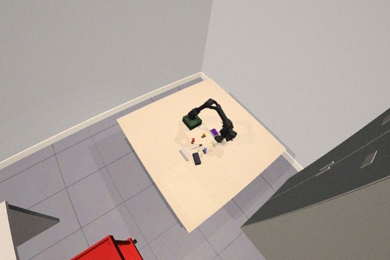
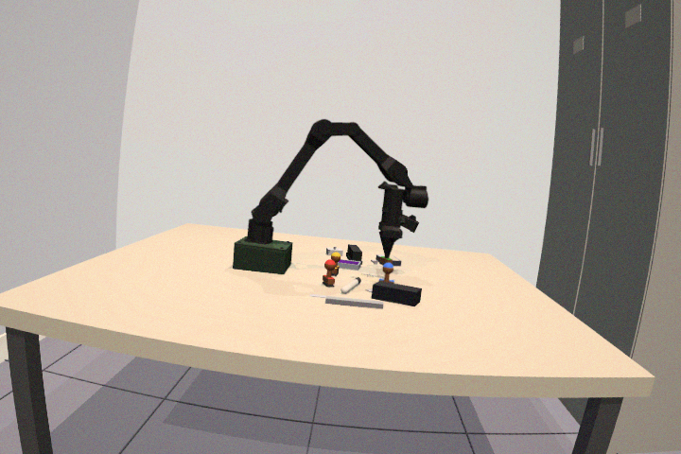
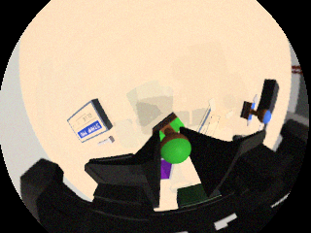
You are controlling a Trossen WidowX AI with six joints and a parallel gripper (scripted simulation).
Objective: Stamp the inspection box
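The purple ink pad is 120 mm behind my gripper tip and 40 mm below it. Round my gripper tip: green-knobbed stamp right at my gripper tip; then pale card 20 mm behind, 110 mm to the right, 50 mm below; then yellow-knobbed stamp 130 mm behind, 130 mm to the right, 30 mm below.
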